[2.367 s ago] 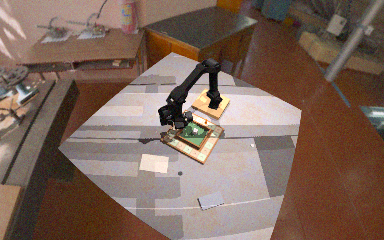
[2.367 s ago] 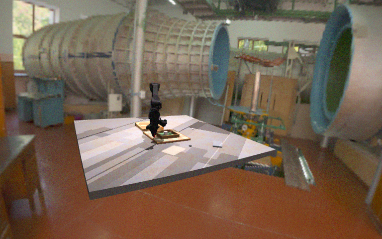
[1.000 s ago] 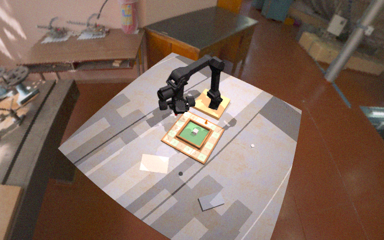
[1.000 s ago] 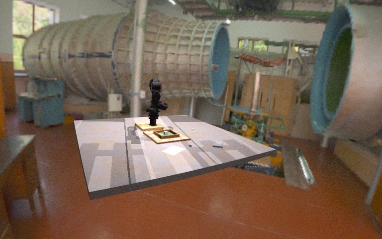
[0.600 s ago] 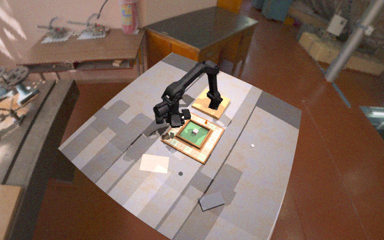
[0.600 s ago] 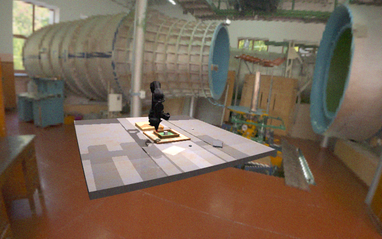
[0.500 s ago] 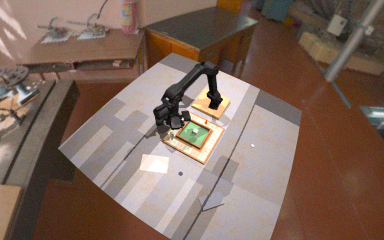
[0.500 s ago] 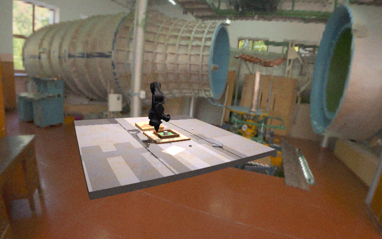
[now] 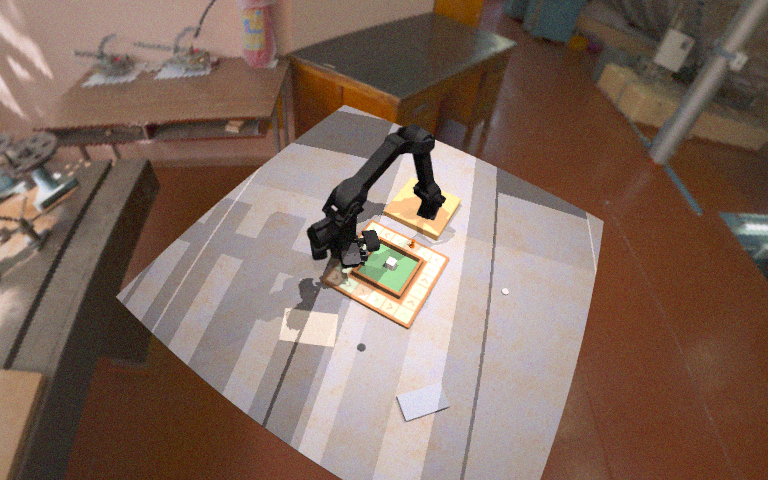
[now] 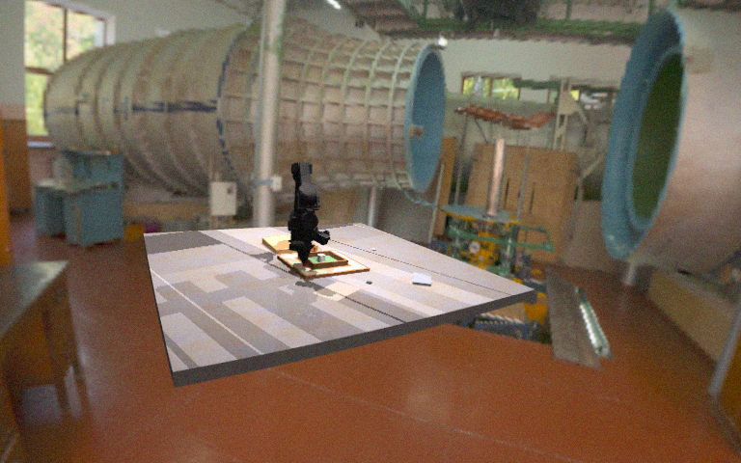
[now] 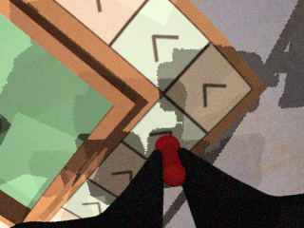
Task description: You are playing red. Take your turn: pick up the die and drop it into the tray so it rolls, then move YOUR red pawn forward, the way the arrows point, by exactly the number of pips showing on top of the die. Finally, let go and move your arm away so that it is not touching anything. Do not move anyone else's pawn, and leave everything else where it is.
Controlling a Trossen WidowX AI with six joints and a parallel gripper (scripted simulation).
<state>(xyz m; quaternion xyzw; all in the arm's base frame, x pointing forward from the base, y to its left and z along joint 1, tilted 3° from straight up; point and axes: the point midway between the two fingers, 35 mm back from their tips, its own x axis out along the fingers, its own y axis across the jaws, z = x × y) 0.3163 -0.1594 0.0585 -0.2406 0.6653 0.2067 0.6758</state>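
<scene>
Now: the white die 120 mm to the left of my gripper tip, 60 mm behind it and 10 mm below it. From my gripper tip the other things lie so: green tray 120 mm to the left, 50 mm behind, 30 mm below; pale sheet 220 mm ahead, 40 mm below, 10 mm to the right; red pawn 10 mm above.
</scene>
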